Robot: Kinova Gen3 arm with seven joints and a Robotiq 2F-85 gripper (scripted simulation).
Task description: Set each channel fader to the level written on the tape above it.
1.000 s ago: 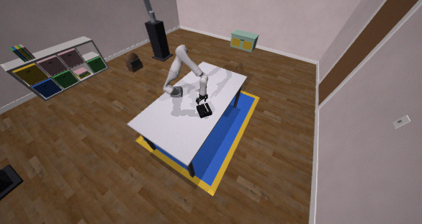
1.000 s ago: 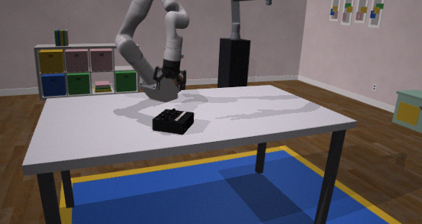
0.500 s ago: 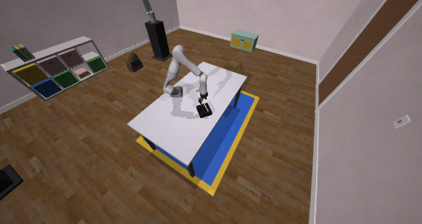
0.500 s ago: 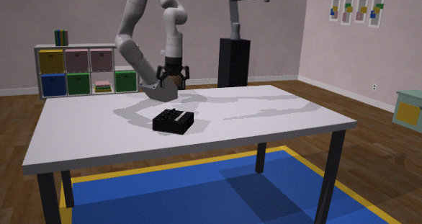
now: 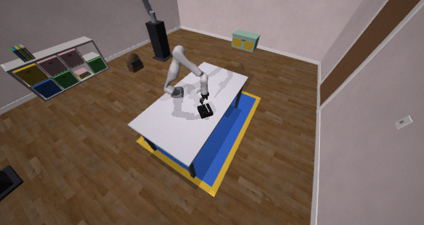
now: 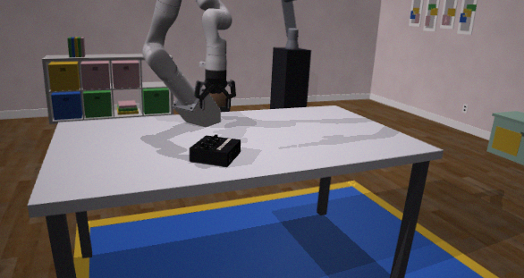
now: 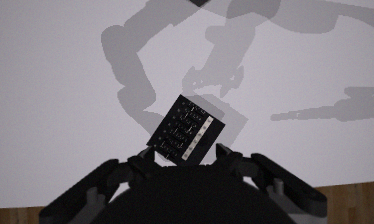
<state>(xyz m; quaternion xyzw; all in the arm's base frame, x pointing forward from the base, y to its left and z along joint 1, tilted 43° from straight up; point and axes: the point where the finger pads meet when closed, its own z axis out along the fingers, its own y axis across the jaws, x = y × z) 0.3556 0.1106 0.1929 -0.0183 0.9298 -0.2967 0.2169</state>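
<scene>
Right now my hand is 13 cm above the master fader cap, 5 cm to the left of it and 5 cm short of it.
</scene>
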